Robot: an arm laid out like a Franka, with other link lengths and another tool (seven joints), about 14 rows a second.
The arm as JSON. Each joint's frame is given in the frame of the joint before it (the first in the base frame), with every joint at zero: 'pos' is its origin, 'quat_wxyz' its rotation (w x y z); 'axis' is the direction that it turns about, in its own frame. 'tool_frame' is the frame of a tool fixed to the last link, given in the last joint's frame.
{
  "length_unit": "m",
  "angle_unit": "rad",
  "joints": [
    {
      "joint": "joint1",
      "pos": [
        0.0,
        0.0,
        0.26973
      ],
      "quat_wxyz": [
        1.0,
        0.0,
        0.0,
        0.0
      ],
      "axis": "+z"
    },
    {
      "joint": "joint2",
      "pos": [
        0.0,
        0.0,
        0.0
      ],
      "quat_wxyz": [
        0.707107,
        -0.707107,
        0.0,
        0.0
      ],
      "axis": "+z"
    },
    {
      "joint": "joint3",
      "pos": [
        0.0,
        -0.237,
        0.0
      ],
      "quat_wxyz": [
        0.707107,
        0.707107,
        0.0,
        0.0
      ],
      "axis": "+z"
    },
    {
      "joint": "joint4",
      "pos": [
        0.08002,
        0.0,
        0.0
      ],
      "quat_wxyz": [
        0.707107,
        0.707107,
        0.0,
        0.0
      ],
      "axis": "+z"
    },
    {
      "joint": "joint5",
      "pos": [
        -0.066,
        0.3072,
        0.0
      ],
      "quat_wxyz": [
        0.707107,
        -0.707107,
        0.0,
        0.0
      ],
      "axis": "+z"
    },
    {
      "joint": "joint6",
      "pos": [
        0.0,
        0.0,
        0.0
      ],
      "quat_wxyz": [
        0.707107,
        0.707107,
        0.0,
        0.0
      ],
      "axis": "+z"
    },
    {
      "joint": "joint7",
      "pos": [
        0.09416,
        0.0,
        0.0
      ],
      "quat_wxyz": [
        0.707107,
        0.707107,
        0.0,
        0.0
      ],
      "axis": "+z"
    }
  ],
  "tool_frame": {
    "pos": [
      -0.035,
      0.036,
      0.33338
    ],
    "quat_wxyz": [
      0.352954,
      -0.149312,
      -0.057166,
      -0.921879
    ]
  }
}
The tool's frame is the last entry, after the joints.
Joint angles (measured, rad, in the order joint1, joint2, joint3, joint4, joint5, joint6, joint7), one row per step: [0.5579, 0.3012, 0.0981, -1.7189, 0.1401, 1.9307, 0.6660]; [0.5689, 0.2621, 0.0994, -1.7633, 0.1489, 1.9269, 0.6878]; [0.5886, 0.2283, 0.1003, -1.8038, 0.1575, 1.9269, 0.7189]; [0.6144, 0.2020, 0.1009, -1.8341, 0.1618, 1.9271, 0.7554]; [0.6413, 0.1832, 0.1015, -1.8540, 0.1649, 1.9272, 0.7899]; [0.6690, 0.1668, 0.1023, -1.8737, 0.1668, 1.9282, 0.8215]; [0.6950, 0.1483, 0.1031, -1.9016, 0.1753, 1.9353, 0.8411]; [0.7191, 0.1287, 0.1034, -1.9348, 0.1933, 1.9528, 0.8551]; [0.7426, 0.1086, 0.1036, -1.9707, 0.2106, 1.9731, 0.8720]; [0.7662, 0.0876, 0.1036, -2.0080, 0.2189, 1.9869, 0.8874]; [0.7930, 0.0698, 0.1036, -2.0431, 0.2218, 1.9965, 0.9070]
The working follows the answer.
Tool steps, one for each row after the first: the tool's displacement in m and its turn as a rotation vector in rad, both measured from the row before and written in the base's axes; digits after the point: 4 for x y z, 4 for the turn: [-0.0151, -0.0001, 0.0042, -0.0055, 0.0119, -0.0112]; [-0.0166, 0.0035, 0.0029, -0.0063, 0.0105, -0.0128]; [-0.0158, 0.0056, 0.0025, -0.0083, 0.0063, -0.0107]; [-0.0139, 0.0069, 0.0023, -0.0066, 0.0036, -0.0073]; [-0.0141, 0.0063, 0.0012, -0.0077, 0.0035, -0.0031]; [-0.0151, 0.0055, -0.0003, -0.0020, 0.0065, 0.0030]; [-0.0147, 0.0070, -0.0010, 0.0081, 0.0074, -0.0003]; [-0.0145, 0.0060, -0.0017, 0.0068, 0.0067, -0.0045]; [-0.0145, 0.0016, -0.0024, -0.0033, 0.0056, 0.0022]; [-0.0156, 0.0000, -0.0034, -0.0109, 0.0059, 0.0047]
Tool pose at each row, in the base's axes (x y z in m, rotation vector in rad; rounded; the steps above come from the unrounded poses): [0.3472, 0.3160, 0.0658, 1.1616, 2.7891, -0.1786]; [0.3321, 0.3159, 0.0700, 1.1790, 2.7910, -0.1947]; [0.3156, 0.3194, 0.0729, 1.1982, 2.7904, -0.2112]; [0.2998, 0.3250, 0.0754, 1.2130, 2.7863, -0.2275]; [0.2859, 0.3319, 0.0777, 1.2228, 2.7823, -0.2394]; [0.2718, 0.3382, 0.0788, 1.2263, 2.7801, -0.2525]; [0.2567, 0.3436, 0.0785, 1.2230, 2.7862, -0.2594]; [0.2420, 0.3506, 0.0775, 1.2268, 2.7962, -0.2534]; [0.2275, 0.3566, 0.0758, 1.2360, 2.8026, -0.2490]; [0.2130, 0.3582, 0.0734, 1.2334, 2.8070, -0.2573]; [0.1974, 0.3582, 0.0700, 1.2258, 2.8092, -0.2760]

